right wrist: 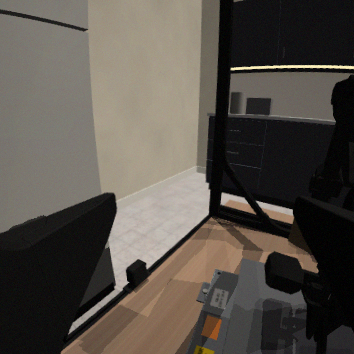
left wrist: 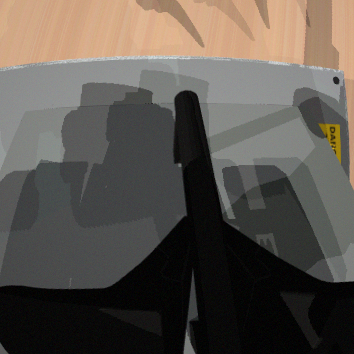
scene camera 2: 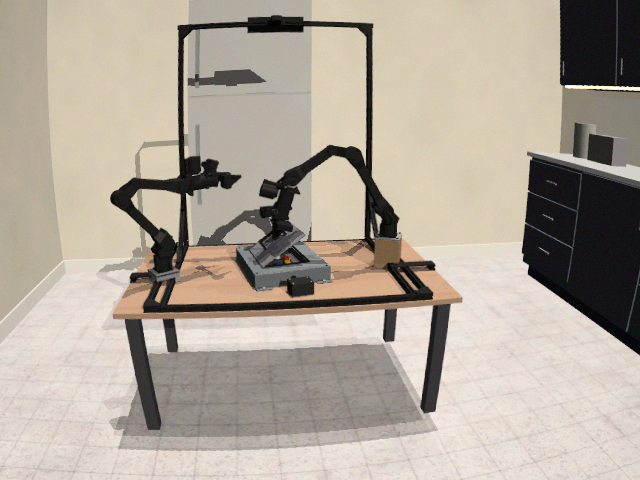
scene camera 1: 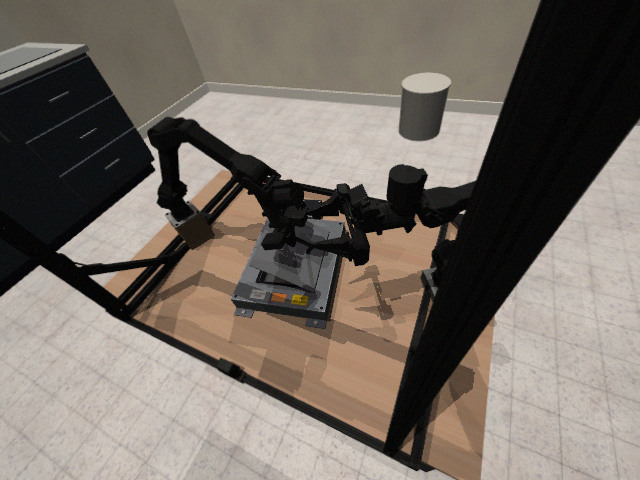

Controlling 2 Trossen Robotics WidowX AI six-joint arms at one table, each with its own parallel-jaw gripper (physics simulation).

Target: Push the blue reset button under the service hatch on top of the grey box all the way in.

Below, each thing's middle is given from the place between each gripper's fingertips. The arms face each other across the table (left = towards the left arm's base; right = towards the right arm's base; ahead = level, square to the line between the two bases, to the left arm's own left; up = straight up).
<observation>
Now: the service hatch (scene camera 1: 299,265) 130 mm ahead of my right hand, 140 mm to the left of it and 260 mm below it.
My left gripper is now 10 mm to the right of the service hatch and 20 mm above it.
</observation>
